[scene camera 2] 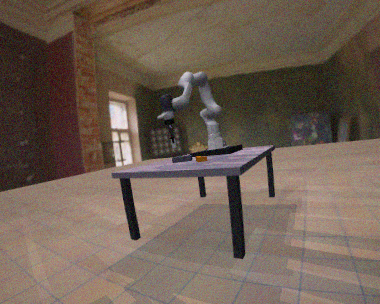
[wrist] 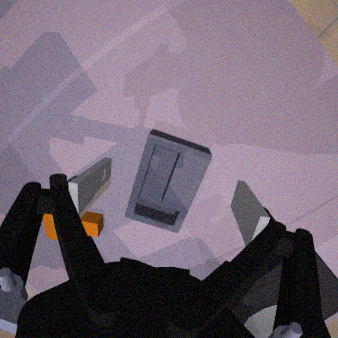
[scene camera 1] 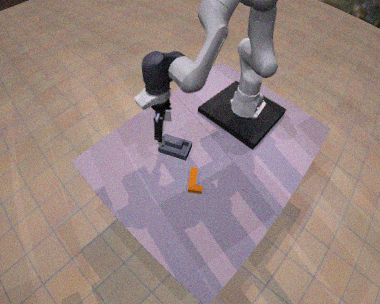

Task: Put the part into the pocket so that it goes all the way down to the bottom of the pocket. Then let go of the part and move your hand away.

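The orange L-shaped part [scene camera 1: 193,177] [scene camera 2: 201,159] lies flat on the table; in the wrist view the part [wrist: 93,224] is at the lower left, partly hidden behind a finger. The dark grey block with the pocket [scene camera 1: 172,154] [scene camera 2: 181,158] [wrist: 196,172] stands apart from the part. Its pocket is empty, with a long channel and a wider dark end at the bottom in the wrist view. My gripper [scene camera 1: 163,129] [scene camera 2: 173,141] [wrist: 171,182] is open and empty, above the block, with one finger on each side of it in the wrist view.
The lilac table top [scene camera 1: 200,280] [scene camera 2: 175,172] carries shadows. The black base plate [scene camera 1: 215,116] [scene camera 2: 235,149] of the arm stands toward the back of the table in the first scene view. Part of the plate shows at the lower right in the wrist view.
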